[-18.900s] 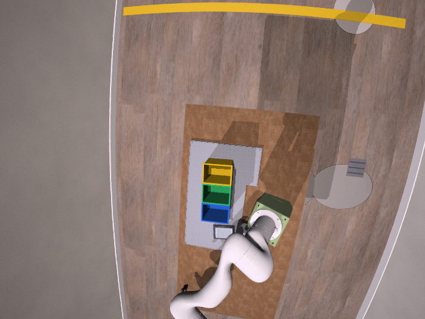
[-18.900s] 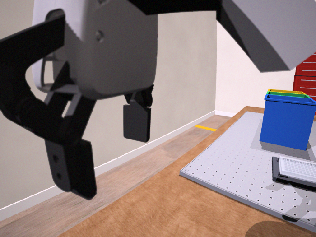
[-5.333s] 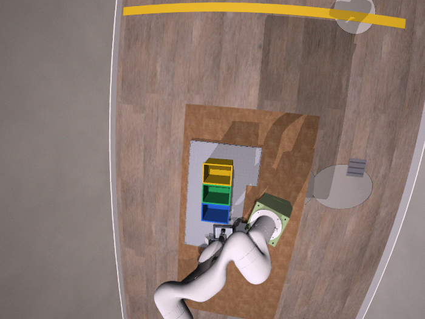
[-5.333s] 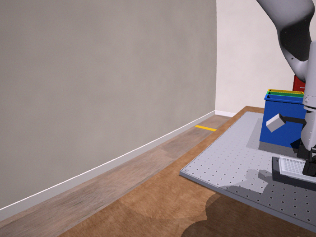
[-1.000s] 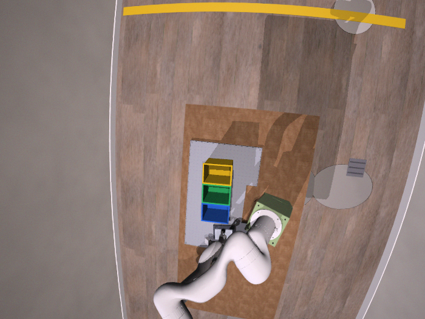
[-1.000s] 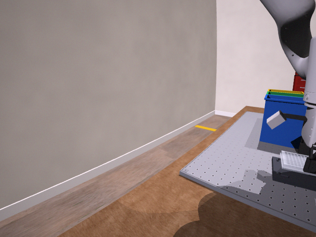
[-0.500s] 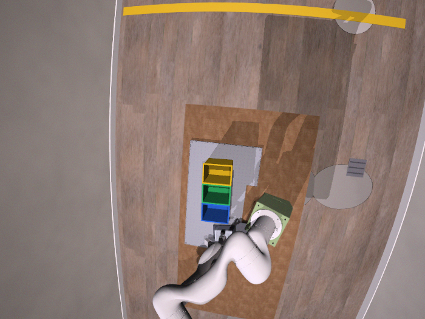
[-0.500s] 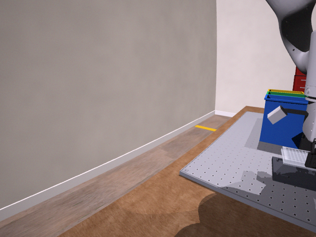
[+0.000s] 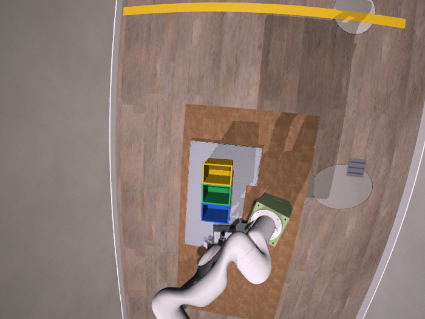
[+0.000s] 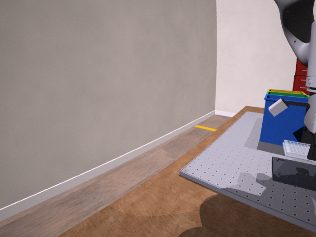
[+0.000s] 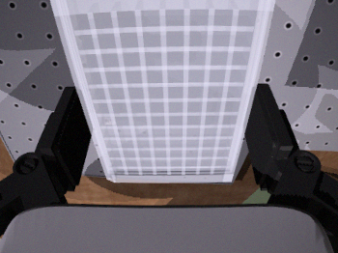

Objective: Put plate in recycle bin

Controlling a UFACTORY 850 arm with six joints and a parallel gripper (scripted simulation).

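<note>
The dark plate nest lies 80 mm below my hand. Also, from my hand: 96-well plate (10 mm below); green bin (370 mm to the right, 90 mm ahead); blue bin (240 mm to the right, 80 mm ahead).
</note>
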